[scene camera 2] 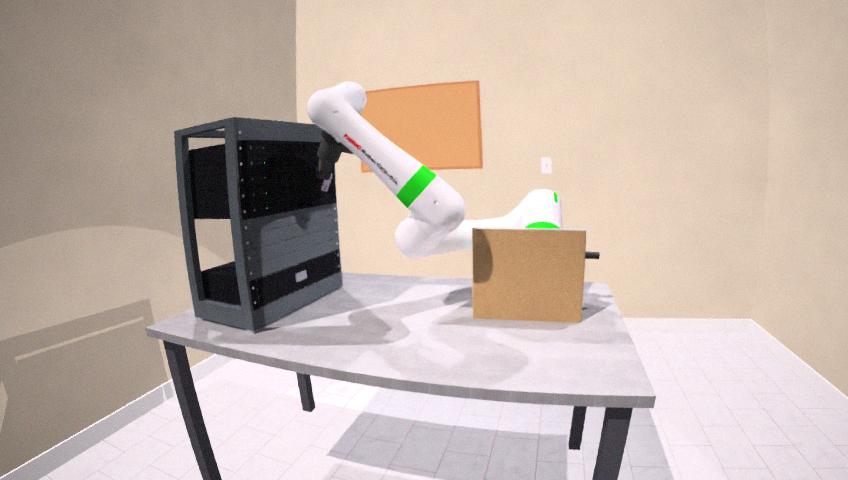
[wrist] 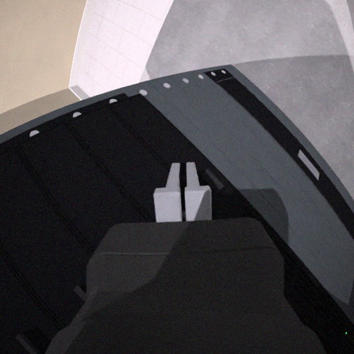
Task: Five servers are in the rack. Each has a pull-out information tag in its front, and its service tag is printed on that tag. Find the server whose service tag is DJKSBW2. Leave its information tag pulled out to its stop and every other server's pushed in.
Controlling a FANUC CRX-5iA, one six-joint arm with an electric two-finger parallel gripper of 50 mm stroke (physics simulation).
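Seen in the pictures: gripper, fingertip midpoint: (scene camera 2: pixel 324 189); arm's base at its link origin: (scene camera 2: pixel 541 257).
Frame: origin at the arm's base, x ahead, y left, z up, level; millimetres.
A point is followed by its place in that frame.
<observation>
The dark grey rack (scene camera 2: pixel 240 237) {x 808, y 354, z 120 mm} stands on the table's left part. Several black servers (scene camera 2: pixel 285 172) {x 764, y 162, z 291 mm} (wrist: pixel 95 165) fill its upper part, and one black server (scene camera 2: pixel 276 289) {x 787, y 235, z -64 mm} (wrist: pixel 265 111) sits near the bottom. The bottom server's pale information tag (scene camera 2: pixel 301 275) {x 771, y 104, z -53 mm} (wrist: pixel 308 165) shows brightly. In the wrist view, a dark grey tag (wrist: pixel 214 179) shows just right of the fingertips, and two more tags (wrist: pixel 80 293) (wrist: pixel 27 344) show at lower left. No service tag print is readable. My gripper (scene camera 2: pixel 324 187) {x 726, y -17, z 222 mm} (wrist: pixel 183 177) is shut and empty, in front of the upper servers; its body hides part of them.
Grey blank panels (scene camera 2: pixel 294 234) {x 773, y 120, z 89 mm} (wrist: pixel 215 135) lie between the upper servers and the bottom one. A brown upright panel (scene camera 2: pixel 528 275) {x 41, y 103, z -29 mm} stands on the table (scene camera 2: pixel 565 368) {x -53, y 399, z -167 mm} at the right, in front of the arm's base. An orange board (scene camera 2: pixel 431 124) hangs on the wall behind the arm.
</observation>
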